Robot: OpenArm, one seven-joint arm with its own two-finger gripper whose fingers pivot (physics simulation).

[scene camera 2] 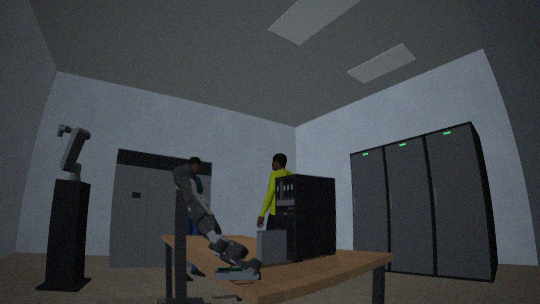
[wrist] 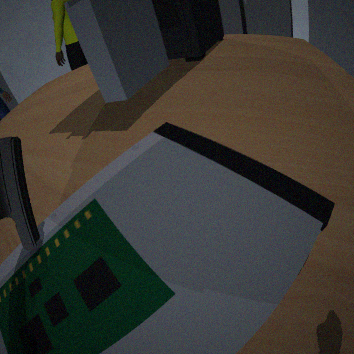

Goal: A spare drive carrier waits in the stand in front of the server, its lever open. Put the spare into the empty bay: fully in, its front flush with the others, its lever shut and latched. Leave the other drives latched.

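The spare carrier, a flat grey slab (scene camera 2: 237, 274) (wrist: 210, 215) with a green circuit board (wrist: 80, 285) and a black strip (wrist: 245, 170) across its far end, lies tilted by the table's front edge, outside the server. My gripper (scene camera 2: 254, 267) is open at the carrier; one dark finger is beside its left long edge in the wrist view, and the other finger is hidden. The carrier's lever cannot be made out. The black server (scene camera 2: 315, 217) (wrist: 177, 30) stands farther back, with drive fronts (scene camera 2: 285, 190) high on its face; its empty bay cannot be made out.
A grey upright block (scene camera 2: 272, 246) (wrist: 132, 45), perhaps the stand, is on the wooden table (scene camera 2: 320, 272) (wrist: 265, 95) in front of the server. A person in yellow (scene camera 2: 271, 197) (wrist: 59, 30) is behind the table. Another person stands behind the arm.
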